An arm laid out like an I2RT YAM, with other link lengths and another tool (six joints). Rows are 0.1 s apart.
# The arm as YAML. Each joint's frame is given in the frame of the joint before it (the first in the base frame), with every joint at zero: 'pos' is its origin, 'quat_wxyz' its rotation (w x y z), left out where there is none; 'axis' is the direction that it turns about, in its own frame. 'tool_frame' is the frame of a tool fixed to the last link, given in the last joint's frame.
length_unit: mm
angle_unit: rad
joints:
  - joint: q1
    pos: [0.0, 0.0, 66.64]
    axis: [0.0, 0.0, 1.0]
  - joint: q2
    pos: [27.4, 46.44, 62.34]
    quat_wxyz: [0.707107, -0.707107, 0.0, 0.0]
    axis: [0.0, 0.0, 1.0]
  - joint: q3
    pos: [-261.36, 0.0, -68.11]
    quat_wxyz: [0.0, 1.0, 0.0, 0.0]
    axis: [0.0, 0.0, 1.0]
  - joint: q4
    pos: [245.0, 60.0, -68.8]
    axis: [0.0, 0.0, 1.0]
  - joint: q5
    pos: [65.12, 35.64, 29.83]
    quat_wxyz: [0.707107, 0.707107, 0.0, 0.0]
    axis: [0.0, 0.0, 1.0]
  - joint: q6
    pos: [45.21, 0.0, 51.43]
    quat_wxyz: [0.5, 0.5, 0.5, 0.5]
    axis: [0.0, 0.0, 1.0]
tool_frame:
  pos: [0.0, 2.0, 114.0]
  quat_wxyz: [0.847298, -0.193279, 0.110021, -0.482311]
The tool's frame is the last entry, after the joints.
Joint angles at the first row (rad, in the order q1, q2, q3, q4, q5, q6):
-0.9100 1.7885 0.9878 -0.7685 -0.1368 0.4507
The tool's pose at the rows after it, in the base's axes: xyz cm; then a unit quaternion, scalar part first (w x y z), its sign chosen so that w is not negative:
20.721 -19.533 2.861 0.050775 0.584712 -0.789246 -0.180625
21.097 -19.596 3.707 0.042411 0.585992 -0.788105 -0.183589
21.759 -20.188 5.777 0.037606 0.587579 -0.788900 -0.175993
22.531 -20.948 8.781 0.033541 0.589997 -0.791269 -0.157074
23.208 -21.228 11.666 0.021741 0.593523 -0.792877 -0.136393
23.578 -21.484 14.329 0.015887 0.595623 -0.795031 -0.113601
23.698 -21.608 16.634 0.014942 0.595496 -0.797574 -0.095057
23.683 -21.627 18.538 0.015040 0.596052 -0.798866 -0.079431
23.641 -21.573 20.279 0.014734 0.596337 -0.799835 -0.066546
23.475 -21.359 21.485 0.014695 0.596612 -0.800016 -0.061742
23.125 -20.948 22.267 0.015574 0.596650 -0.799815 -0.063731
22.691 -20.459 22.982 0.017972 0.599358 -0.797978 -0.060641
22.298 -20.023 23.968 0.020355 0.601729 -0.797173 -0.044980
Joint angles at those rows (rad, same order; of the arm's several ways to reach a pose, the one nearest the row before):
-0.9100 1.7882 0.9909 -0.7685 -0.1612 0.4507
-0.9104 1.7859 1.0244 -0.8100 -0.1783 0.4503
-0.9100 1.7668 1.0931 -0.8821 -0.1879 0.4503
-0.9092 1.7321 1.1801 -0.9653 -0.1955 0.4503
-0.9092 1.6936 1.2510 -1.0324 -0.2188 0.4507
-0.9104 1.6562 1.3132 -1.0859 -0.2298 0.4507
-0.9100 1.6257 1.3693 -1.1343 -0.2302 0.4541
-0.9104 1.6009 1.4159 -1.1744 -0.2295 0.4538
-0.9104 1.5822 1.4628 -1.2141 -0.2295 0.4541
-0.9104 1.5703 1.4979 -1.2514 -0.2295 0.4538
-0.9104 1.5589 1.5188 -1.2881 -0.2279 0.4530
-0.9104 1.5364 1.5257 -1.3132 -0.2253 0.4450
-0.9100 1.4982 1.5257 -1.3216 -0.2218 0.4385

